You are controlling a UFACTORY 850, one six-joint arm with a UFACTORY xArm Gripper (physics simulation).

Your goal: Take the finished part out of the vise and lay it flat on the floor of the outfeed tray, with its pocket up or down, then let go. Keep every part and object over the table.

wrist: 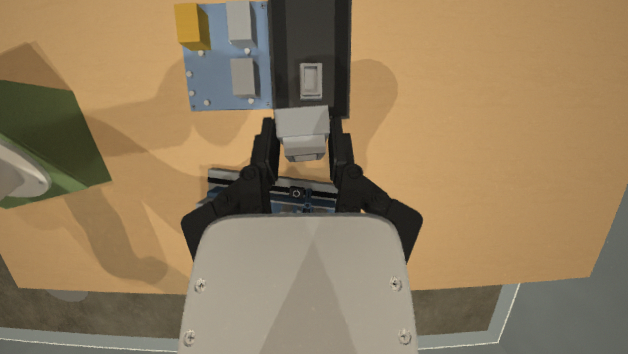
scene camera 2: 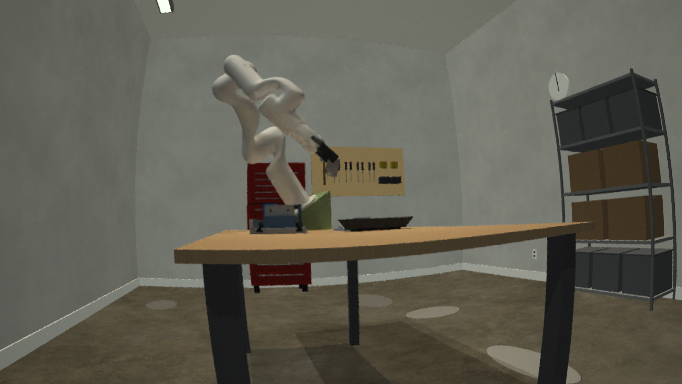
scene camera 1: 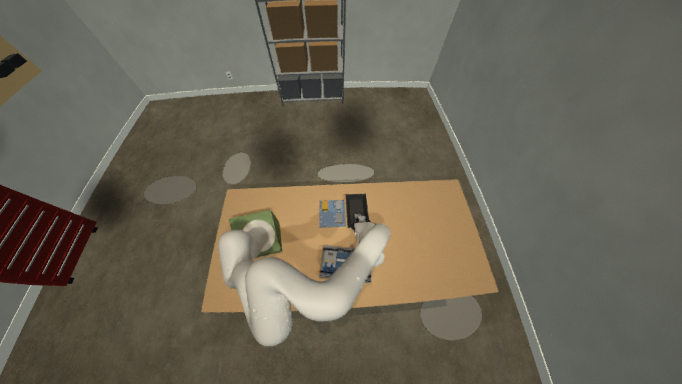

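Observation:
Grey block, seen. My gripper, seen, wrist view too.

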